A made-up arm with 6 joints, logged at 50 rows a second.
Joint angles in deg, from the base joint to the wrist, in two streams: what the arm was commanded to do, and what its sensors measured. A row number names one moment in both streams.
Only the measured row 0 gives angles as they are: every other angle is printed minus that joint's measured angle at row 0.
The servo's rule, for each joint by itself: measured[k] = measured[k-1] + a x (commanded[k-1-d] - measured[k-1]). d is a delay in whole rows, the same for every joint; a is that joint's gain. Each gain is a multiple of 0.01, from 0.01 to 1. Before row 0 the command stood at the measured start. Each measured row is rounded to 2 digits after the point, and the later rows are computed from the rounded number. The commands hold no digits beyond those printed.
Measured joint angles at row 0:
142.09, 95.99, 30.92, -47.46, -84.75, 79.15
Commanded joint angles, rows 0 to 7:
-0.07, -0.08, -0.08, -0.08, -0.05, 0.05
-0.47, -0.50, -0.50, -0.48, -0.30, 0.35
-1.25, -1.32, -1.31, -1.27, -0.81, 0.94
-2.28, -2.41, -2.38, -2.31, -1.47, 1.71
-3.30, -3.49, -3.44, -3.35, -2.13, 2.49
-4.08, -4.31, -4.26, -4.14, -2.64, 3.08
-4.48, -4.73, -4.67, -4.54, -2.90, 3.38
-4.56, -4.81, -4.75, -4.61, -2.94, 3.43
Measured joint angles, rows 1 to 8:
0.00, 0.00, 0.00, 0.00, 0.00, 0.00
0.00, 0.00, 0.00, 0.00, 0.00, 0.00
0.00, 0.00, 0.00, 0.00, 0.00, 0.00
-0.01, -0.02, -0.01, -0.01, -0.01, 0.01
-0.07, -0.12, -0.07, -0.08, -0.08, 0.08
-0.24, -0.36, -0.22, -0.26, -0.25, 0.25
-0.53, -0.77, -0.48, -0.57, -0.53, 0.54
-0.92, -1.31, -0.84, -0.99, -0.90, 0.93
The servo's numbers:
d 3
a 0.14 0.20 0.12 0.15 0.23 0.20

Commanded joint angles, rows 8 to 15:
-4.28, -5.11, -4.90, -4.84, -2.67, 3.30
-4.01, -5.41, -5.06, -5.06, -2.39, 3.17
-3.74, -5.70, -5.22, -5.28, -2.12, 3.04
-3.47, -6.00, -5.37, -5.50, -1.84, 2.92
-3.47, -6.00, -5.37, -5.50, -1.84, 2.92
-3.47, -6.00, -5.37, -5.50, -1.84, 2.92
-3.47, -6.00, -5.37, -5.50, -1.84, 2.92
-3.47, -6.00, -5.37, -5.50, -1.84, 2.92
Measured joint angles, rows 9 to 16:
-1.36, -1.91, -1.25, -1.46, -1.30, 1.36
-1.80, -2.47, -1.66, -1.92, -1.67, 1.76
-2.19, -2.94, -2.03, -2.32, -1.96, 2.09
-2.48, -3.37, -2.37, -2.70, -2.12, 2.33
-2.69, -3.78, -2.69, -3.05, -2.18, 2.50
-2.84, -4.16, -2.99, -3.38, -2.17, 2.61
-2.93, -4.53, -3.28, -3.70, -2.09, 2.67
-3.01, -4.82, -3.53, -3.97, -2.03, 2.72

